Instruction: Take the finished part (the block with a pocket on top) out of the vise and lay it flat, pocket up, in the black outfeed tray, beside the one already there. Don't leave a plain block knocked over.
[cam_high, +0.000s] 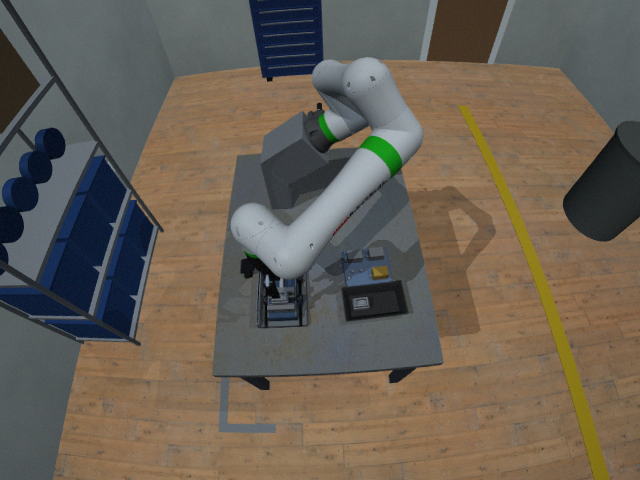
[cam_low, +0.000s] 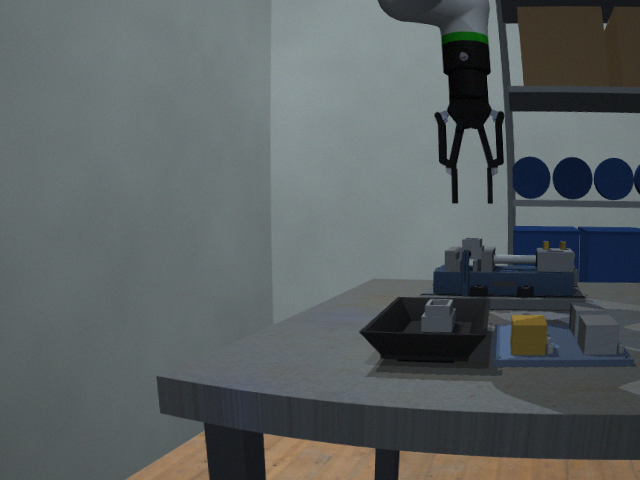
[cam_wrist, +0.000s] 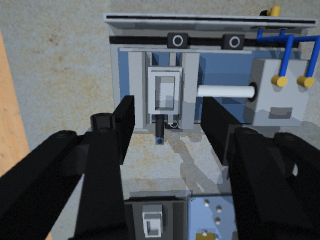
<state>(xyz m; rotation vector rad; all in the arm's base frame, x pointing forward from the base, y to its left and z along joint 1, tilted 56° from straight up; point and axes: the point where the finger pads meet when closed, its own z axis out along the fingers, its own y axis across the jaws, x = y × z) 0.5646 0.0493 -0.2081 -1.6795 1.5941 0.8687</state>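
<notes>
The pocketed block is 11 cm below my hand. Round my hand: yellow block 12 cm behind, 39 cm to the left, 18 cm below; then blue fixture plate 16 cm behind, 34 cm to the left, 21 cm below.
</notes>
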